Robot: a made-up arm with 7 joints. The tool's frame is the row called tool. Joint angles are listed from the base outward.
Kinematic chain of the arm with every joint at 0, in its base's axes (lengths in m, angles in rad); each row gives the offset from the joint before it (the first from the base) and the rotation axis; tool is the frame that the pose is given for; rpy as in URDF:
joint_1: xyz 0 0 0 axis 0.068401 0.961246 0.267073
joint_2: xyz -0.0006 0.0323 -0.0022 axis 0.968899 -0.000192 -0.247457
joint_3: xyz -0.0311 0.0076 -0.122 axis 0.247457 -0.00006 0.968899
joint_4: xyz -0.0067 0 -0.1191 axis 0.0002 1 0.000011
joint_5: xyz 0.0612 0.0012 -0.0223 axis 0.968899 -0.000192 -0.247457
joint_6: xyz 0.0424 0 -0.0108 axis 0.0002 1 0.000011
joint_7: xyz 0.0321 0 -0.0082 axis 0.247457 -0.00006 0.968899
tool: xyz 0 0 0 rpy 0 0.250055 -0.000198
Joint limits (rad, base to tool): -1.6..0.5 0..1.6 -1.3..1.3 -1.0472..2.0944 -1.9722..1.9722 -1.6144..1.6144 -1.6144..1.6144
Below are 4 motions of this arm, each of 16 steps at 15 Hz.
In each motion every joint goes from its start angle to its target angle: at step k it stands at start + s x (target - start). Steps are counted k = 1, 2, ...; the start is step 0. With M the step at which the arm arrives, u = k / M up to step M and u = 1 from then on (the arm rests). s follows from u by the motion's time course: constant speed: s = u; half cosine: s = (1 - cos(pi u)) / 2; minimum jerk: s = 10 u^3 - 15 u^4 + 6 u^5.
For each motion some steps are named. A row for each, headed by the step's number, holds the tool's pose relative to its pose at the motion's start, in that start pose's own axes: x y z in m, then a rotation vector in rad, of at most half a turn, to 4 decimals.
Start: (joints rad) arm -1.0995 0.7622 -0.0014 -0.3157 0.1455 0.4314 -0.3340
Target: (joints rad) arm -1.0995 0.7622 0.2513 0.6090 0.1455 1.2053 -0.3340
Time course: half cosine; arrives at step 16
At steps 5, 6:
5: 0.0018 0.0059 -0.0347 -0.1274 0.3614 0.0274
6: 0.0000 0.0073 -0.0481 -0.1810 0.5006 0.0371

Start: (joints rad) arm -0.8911 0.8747 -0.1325 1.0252 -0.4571 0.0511 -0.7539
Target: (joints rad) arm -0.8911 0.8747 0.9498 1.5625 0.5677 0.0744 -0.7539
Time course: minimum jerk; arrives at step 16
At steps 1, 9, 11, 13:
1: -0.0002 0.0002 -0.0001 -0.0003 0.0005 0.0017
9: -0.0444 0.0267 -0.0377 -0.2100 0.2007 0.2858
11: -0.0511 0.0239 -0.0543 -0.3091 0.2682 0.2899
13: -0.0526 0.0195 -0.0642 -0.3709 0.3042 0.2682

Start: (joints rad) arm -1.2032 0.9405 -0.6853 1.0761 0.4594 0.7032 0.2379
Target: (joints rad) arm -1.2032 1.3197 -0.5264 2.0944 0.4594 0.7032 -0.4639
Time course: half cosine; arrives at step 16
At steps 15, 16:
15: -0.0068 0.0117 -0.2349 -0.1089 1.2719 -0.8970
16: -0.0080 0.0120 -0.2368 -0.1157 1.2841 -0.9050

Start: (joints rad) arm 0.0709 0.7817 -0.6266 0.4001 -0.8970 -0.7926 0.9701
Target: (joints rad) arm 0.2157 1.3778 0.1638 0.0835 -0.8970 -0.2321 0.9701
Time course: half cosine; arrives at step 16
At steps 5, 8, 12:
5: 0.0340 0.0194 0.0390 0.0602 -0.0978 0.0728
8: 0.0674 0.0371 0.0980 0.1264 -0.2328 0.1389
12: 0.0915 0.0455 0.1836 0.2009 -0.4219 0.1829

